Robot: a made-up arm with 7 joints. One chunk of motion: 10 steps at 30 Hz.
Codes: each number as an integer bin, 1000 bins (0 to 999) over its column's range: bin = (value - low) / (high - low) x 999, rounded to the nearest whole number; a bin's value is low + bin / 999 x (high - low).
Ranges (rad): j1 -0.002..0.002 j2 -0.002..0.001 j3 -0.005..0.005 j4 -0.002..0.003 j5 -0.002..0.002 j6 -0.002..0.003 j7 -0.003..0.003
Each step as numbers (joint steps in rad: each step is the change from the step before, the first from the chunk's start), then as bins.
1 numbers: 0.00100 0.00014 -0.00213 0.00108 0.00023 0.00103 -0.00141
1 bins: 749 713 287 615 557 605 265
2 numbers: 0.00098 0.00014 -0.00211 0.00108 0.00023 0.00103 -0.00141
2 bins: 744 713 289 615 557 605 265
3 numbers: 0.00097 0.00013 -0.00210 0.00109 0.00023 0.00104 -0.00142
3 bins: 742 709 290 617 557 607 263
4 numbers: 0.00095 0.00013 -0.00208 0.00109 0.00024 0.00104 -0.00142
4 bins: 737 709 292 617 559 607 263
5 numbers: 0.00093 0.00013 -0.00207 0.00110 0.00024 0.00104 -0.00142
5 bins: 732 709 293 619 559 607 263
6 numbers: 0.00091 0.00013 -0.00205 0.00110 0.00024 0.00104 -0.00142
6 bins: 727 709 295 619 559 607 263
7 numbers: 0.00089 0.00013 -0.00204 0.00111 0.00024 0.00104 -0.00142
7 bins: 722 709 296 621 559 607 263
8 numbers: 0.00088 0.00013 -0.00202 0.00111 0.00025 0.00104 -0.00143
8 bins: 719 709 298 621 562 607 261
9 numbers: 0.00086 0.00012 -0.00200 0.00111 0.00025 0.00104 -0.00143
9 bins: 714 706 300 621 562 607 261
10 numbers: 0.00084 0.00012 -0.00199 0.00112 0.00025 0.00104 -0.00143
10 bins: 709 706 301 623 562 607 261
